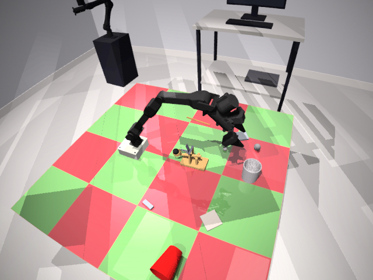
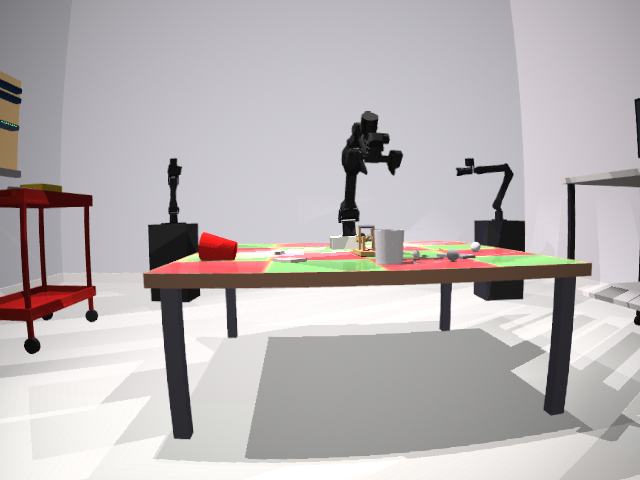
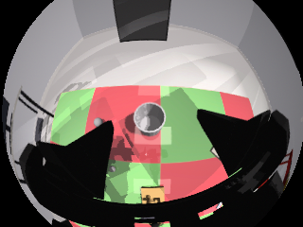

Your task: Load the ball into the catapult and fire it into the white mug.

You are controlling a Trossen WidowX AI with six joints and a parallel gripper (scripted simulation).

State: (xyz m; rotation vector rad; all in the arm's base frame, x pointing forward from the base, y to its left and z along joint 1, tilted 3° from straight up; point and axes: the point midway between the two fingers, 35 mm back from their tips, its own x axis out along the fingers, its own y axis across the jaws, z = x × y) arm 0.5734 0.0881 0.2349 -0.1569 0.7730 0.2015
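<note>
Right now the dark ball is 35 cm behind my gripper tip, 21 cm below it and 4 cm to the right of it. From my gripper tip the other things lie so: grey ball 25 cm below, 22 cm to the left, 4 cm ahead; then small white ball 26 cm below, 13 cm to the left, 12 cm behind; then white mug 24 cm below, 6 cm ahead, 2 cm to the left.
</note>
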